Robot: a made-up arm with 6 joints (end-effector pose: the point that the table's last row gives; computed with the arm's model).
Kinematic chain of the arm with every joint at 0, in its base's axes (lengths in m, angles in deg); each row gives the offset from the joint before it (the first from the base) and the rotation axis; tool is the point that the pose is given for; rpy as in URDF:
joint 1: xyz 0 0 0.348 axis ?
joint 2: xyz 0 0 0 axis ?
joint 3: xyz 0.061 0 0.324 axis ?
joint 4: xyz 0.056 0 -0.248 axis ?
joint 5: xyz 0 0 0 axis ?
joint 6: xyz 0.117 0 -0.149 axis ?
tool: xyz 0 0 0 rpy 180 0 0
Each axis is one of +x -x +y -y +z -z.
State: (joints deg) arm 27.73 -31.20 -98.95 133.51 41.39 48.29
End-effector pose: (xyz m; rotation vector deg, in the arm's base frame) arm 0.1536 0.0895 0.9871 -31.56 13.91 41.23
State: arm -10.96 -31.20 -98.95 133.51 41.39 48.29
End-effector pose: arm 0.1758 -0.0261 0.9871 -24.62 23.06 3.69
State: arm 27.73 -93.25 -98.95 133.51 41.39 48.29
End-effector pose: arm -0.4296 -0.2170 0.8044 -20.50 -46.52 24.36
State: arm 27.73 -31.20 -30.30 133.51 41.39 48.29
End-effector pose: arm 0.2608 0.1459 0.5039 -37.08 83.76 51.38
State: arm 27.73 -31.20 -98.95 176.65 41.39 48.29
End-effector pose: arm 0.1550 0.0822 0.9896 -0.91 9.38 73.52
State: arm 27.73 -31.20 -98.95 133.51 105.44 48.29
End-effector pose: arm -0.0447 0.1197 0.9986 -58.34 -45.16 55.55
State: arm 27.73 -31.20 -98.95 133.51 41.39 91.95
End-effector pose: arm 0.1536 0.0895 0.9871 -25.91 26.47 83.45
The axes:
joint 1: +z
joint 2: +y
joint 3: +y
joint 4: -z
joint 5: +y
joint 6: -z

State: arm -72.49 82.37 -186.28 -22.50 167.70 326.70
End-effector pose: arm 0.0887 -0.4668 0.2845 -110.46 61.56 63.06
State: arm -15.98 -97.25 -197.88 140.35 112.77 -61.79
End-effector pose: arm -0.4636 0.2540 0.0629 -47.05 108.88 3.34
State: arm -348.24 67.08 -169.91 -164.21 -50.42 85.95
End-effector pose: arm 0.5736 0.1721 0.3510 90.53 111.23 67.30
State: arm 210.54 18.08 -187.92 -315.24 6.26 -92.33
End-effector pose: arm -0.1268 0.0070 1.0619 12.66 -8.59 -16.54
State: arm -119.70 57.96 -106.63 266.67 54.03 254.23
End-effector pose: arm -0.3765 -0.5555 0.2284 -114.80 -57.40 79.83
